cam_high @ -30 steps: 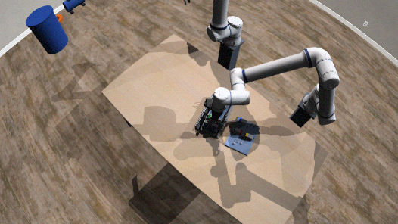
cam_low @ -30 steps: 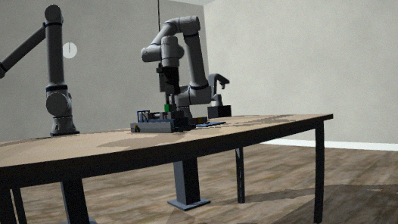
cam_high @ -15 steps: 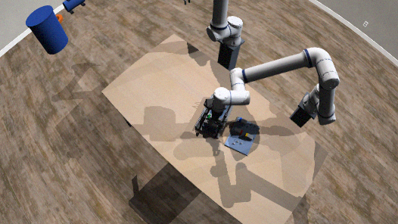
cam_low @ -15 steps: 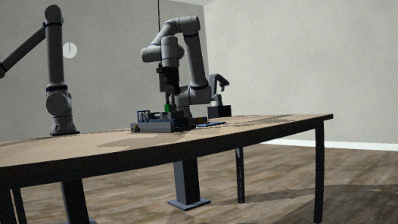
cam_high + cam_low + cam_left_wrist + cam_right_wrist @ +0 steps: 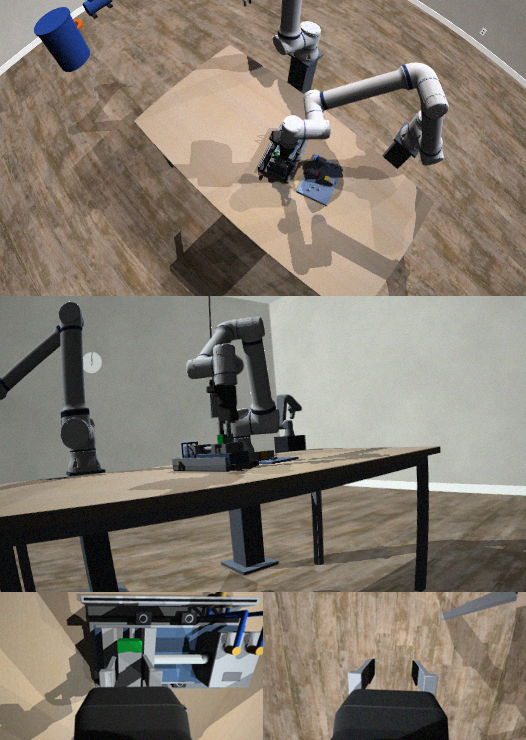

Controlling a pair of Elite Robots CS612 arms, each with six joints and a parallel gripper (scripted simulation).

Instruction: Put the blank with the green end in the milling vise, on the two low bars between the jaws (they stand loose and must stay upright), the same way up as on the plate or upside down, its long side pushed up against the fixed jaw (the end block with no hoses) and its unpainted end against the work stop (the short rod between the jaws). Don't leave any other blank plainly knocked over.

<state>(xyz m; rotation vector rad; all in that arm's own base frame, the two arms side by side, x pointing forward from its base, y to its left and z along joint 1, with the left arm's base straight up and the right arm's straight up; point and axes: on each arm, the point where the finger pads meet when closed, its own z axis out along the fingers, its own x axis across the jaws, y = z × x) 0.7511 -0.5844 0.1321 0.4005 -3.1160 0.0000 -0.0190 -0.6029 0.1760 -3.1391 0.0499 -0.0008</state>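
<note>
The green-ended blank is 2 cm below my left hand. From my left hand the other things lie so: dark rod: 5 cm to the left, 4 cm below, 2 cm behind; then fixed jaw: 5 cm below, 2 cm to the left, 2 cm ahead; then red-ended blank: 19 cm to the left, 11 cm below, 10 cm behind.
</note>
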